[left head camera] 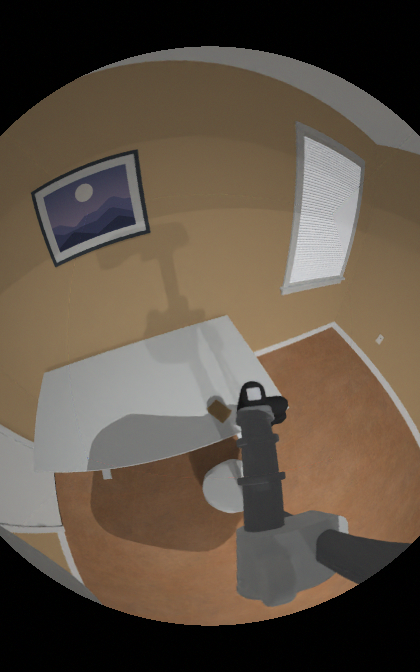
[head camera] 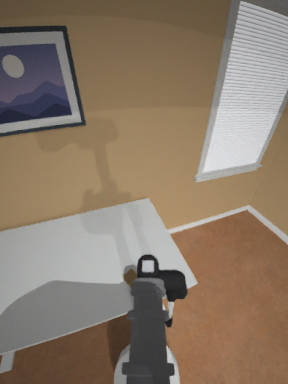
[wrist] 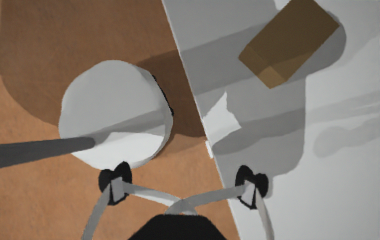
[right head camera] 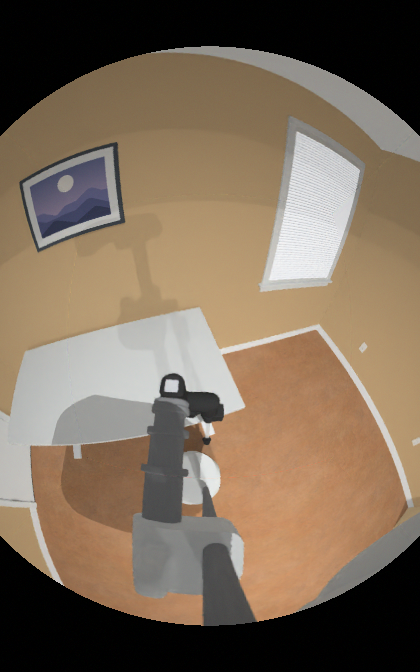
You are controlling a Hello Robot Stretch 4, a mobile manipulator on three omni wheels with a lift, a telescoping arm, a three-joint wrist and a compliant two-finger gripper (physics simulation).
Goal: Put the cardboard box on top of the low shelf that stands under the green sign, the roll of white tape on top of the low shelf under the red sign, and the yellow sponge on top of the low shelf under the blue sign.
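Frame: origin at the robot's base, x ahead, y left, z up, level; metres.
Where they show: gripper, fingertip midpoint: (head camera: 166,305) (wrist: 184,177); robot's base, origin of the base link: (wrist: 126,118).
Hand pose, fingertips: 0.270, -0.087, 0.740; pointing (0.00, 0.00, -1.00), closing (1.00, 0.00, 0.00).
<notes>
Things, the pixels of their centre, and the offset from my fingertips, as dx, dy, dz. "spot": a spot on its surface instead. Level surfaces: height alone.
- brown cardboard box, body centre: (wrist: 284,43) (head camera: 133,280) +0.118, +0.162, -0.023
- white table, its level: dz -0.048
- window, surface spot: (head camera: 245,90) spot: +1.121, -0.677, +0.785
A brown cardboard box (head camera: 130,277) (left head camera: 219,410) (wrist: 290,42) lies on the white table (head camera: 60,250) (left head camera: 125,380) (right head camera: 85,360) (wrist: 340,200), near its front edge and right end. In the right head view the box is hidden behind the arm. In the wrist view my gripper (wrist: 184,177) is open, its two fingertips wide apart with nothing between them. It hangs above the table's front edge, and the box shows beyond the fingers at the upper right. The white tape, the yellow sponge, the low shelves and the coloured signs do not show in these views.
My white round base (left head camera: 220,487) (right head camera: 205,477) (wrist: 110,100) stands on the brown floor in front of the table. A wall with a framed picture (head camera: 35,82) and a window (head camera: 245,90) stands behind the table. A table leg (left head camera: 107,474) shows at the left.
</notes>
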